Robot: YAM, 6 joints.
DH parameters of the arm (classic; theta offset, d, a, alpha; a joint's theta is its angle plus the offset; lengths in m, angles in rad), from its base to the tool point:
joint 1: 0 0.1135 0.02 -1.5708
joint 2: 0 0 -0.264 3.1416
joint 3: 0.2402 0 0.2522 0
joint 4: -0.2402 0 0.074 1.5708
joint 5: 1.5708 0 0 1.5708
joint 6: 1.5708 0.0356 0 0
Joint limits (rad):
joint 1: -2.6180..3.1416
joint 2: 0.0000..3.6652
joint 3: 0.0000..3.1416
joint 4: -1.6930..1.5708
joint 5: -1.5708..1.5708
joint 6: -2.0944..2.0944
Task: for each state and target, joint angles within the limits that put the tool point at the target. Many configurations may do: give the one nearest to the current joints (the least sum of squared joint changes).
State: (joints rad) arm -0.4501 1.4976 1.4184 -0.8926 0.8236 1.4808
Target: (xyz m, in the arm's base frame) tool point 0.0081 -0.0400 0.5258
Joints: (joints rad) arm -0.5905 0.7798 1.6950 -0.9582 0.9385 1.4808
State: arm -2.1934 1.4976 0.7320 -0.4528 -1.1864 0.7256
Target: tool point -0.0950 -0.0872 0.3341
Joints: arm -2.6180 0.6571 0.8411 -0.6656 -0.9060 0.7256
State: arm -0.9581 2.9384 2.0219 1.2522 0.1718 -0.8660
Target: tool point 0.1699 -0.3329 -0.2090
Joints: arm -1.0796 3.1870 1.3682 1.2535 0.2035 -0.8660
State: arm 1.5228 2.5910 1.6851 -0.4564 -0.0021 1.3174
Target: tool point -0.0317 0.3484 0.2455
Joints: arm 1.6598 1.7253 1.3810 -0.8686 -0.0172 1.3174
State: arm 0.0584 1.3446 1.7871 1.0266 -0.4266 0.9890
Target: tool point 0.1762 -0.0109 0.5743
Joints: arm -0.1451 1.1909 1.4155 1.0764 -0.4252 0.9890
